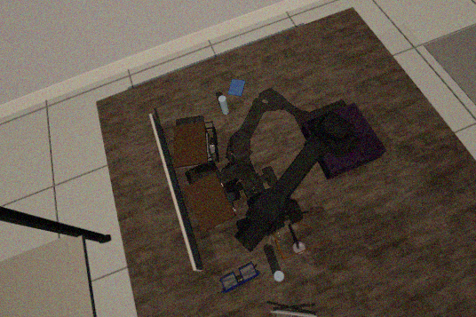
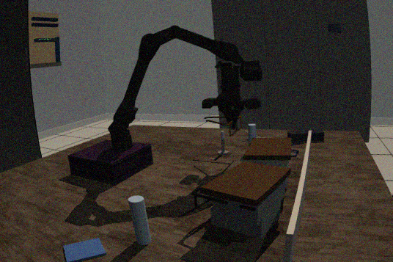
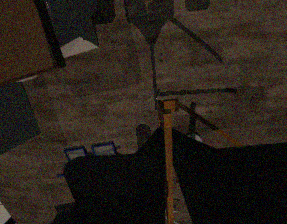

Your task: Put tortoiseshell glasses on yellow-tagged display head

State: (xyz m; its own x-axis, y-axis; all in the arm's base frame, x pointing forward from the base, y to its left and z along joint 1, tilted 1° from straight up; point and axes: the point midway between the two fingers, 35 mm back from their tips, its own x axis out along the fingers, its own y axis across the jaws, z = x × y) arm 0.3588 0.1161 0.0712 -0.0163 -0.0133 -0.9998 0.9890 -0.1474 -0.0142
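The white-footed pin lies 100 mm to the left of my gripper tip, 90 mm below it and 60 mm behind it. Also, from my gripper tip: display head 170 mm to the right, 110 mm ahead, 60 mm below; then flat pair of glasses 270 mm to the left, 100 mm below, 70 mm ahead; then long rail 290 mm to the right, 230 mm ahead, 60 mm below.
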